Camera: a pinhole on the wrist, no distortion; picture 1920 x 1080 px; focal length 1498.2 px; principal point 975.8 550.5 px. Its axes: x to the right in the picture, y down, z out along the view. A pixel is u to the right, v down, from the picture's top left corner.
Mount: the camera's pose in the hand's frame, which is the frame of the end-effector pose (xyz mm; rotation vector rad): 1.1 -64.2 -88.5 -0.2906 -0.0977 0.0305
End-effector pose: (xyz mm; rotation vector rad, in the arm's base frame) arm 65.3 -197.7 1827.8 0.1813 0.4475 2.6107
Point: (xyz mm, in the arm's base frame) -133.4 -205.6 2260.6
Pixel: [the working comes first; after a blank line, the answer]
In the camera's frame: 243.6 161.0 498.5

1707.9 1034.4
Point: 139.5 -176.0 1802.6
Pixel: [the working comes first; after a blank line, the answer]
In the camera's frame: -48.4 -19.1 89.3

164.4 230.2
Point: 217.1 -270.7 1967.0
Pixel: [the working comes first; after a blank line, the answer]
In the camera's frame: -135.8 38.3 265.6

209.4 766.3
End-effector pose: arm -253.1 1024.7 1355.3 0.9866 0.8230 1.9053
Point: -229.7 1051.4 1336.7
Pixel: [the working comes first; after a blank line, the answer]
In the camera's frame: 18.6 -2.8 106.8

1237.3 510.6
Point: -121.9 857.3 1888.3
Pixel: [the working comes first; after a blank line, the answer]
In the camera's frame: 41.3 381.5 559.9

outside the picture
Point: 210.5 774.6 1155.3
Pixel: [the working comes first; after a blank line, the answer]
In the camera's frame: -423.5 -240.7 333.1

outside the picture
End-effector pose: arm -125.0 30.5 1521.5 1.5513 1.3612 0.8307
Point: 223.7 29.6 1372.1
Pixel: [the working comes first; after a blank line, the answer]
In the camera's frame: 113.3 -73.8 450.8

1352.4 305.1
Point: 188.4 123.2 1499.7
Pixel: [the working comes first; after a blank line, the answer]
In the camera's frame: 185.7 52.0 378.6

1710.8 756.2
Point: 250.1 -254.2 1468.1
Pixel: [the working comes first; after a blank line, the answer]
In the camera's frame: -157.8 15.4 545.5

542.4 592.8
